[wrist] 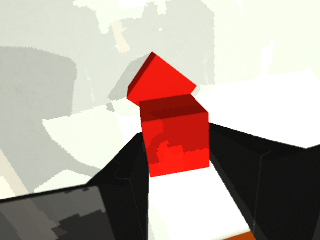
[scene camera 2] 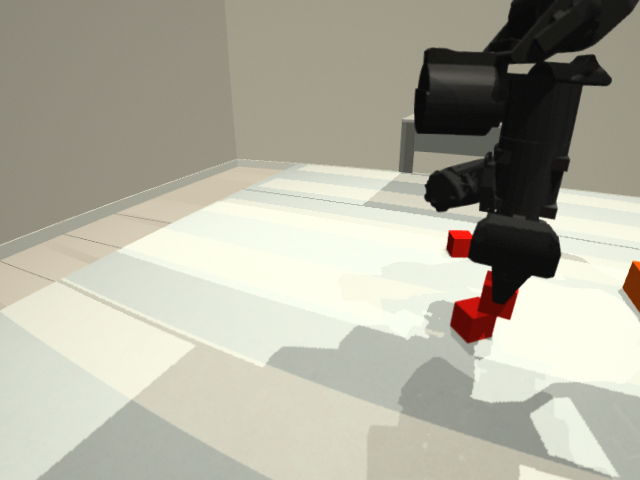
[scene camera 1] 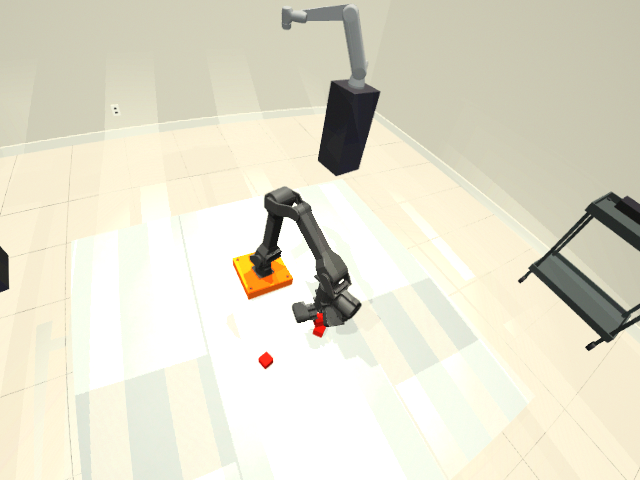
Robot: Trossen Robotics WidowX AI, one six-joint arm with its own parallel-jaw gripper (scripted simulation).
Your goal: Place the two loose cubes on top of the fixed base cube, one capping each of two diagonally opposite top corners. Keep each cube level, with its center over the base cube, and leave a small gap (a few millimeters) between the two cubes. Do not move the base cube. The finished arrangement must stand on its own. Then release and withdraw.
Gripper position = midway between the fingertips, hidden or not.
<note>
The gripper (scene camera 2: pixel 499 294) holds a red cube (scene camera 2: pixel 486 305). Further things: a red cube (scene camera 2: pixel 471 325).
The gripper also shows in the wrist view (wrist: pixel 172 134) and in scene camera 1 (scene camera 1: pixel 318 319).
</note>
